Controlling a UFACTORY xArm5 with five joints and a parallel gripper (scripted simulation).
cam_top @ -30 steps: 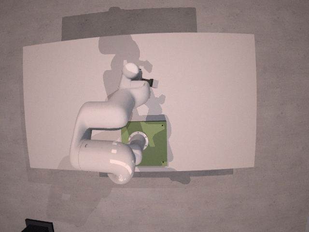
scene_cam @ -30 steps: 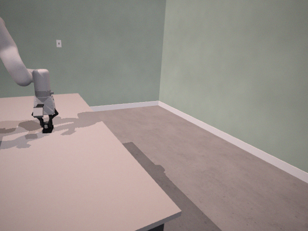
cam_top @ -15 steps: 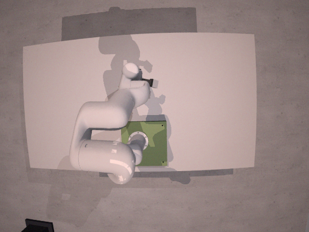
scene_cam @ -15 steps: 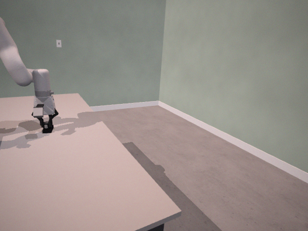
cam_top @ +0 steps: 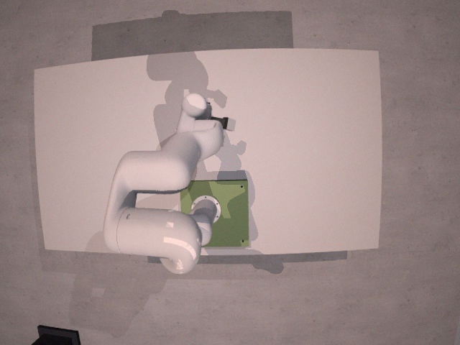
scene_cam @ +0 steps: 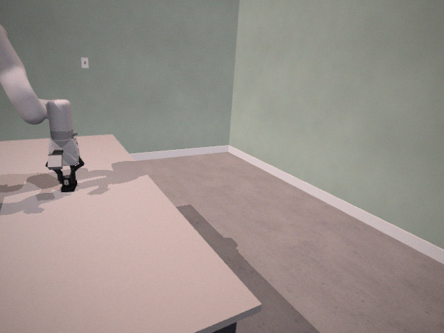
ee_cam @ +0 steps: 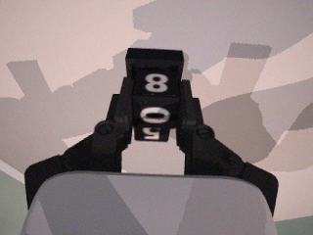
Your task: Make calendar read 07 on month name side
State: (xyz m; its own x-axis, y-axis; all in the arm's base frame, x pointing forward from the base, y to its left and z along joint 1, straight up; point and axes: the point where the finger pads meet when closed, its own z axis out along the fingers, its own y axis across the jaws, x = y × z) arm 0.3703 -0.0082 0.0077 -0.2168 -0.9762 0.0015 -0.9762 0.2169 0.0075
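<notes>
Right now the black cube is 10 mm below my hand. From my hand the other things lie so: black calendar tray: 40 mm below, 20 mm to the left.
</notes>
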